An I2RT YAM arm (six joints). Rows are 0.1 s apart.
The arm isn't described. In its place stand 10 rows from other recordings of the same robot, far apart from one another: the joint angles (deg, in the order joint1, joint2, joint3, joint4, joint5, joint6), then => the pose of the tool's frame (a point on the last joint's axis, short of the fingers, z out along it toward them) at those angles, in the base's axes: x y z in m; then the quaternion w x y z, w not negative.
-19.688 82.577 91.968 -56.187 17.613 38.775 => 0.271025 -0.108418 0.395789 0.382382 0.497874 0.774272 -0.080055
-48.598 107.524 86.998 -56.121 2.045 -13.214 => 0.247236 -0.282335 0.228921 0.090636 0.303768 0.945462 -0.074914
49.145 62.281 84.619 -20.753 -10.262 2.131 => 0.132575 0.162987 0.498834 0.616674 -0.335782 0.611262 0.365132
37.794 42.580 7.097 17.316 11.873 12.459 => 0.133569 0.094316 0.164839 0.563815 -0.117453 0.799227 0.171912
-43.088 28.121 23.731 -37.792 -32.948 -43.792 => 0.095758 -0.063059 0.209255 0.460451 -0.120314 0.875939 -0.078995
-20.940 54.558 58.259 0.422 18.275 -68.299 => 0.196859 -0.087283 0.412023 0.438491 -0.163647 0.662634 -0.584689
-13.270 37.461 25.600 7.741 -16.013 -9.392 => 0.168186 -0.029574 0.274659 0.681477 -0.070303 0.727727 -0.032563
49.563 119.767 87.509 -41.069 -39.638 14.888 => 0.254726 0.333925 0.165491 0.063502 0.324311 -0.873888 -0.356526
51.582 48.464 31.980 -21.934 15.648 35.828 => 0.120452 0.136423 0.231847 0.396291 -0.063576 0.891706 0.209218
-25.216 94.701 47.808 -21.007 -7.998 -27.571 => 0.268066 -0.120759 0.137520 0.201695 -0.033483 0.978589 -0.023683
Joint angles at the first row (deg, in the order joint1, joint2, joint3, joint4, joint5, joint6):
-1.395, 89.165, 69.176, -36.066, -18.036, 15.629
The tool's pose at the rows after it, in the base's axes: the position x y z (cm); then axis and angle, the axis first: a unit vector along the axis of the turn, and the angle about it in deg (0 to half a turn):
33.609 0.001 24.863 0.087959 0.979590 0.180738 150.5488
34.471 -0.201 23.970 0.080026 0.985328 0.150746 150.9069
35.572 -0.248 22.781 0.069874 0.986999 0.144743 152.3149
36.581 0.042 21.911 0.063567 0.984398 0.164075 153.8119
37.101 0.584 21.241 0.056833 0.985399 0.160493 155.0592
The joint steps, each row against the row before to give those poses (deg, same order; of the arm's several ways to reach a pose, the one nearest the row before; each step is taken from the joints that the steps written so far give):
-0.450, 2.908, 0.707, 0.048, 0.321, -2.130
-0.001, 2.449, 0.887, 0.479, 2.915, -1.973
0.000, 3.365, 1.371, 0.327, 0.195, -1.470
0.291, 2.981, 1.654, 0.102, -2.290, -0.009
0.904, 1.814, 0.907, -0.295, 0.486, -0.190

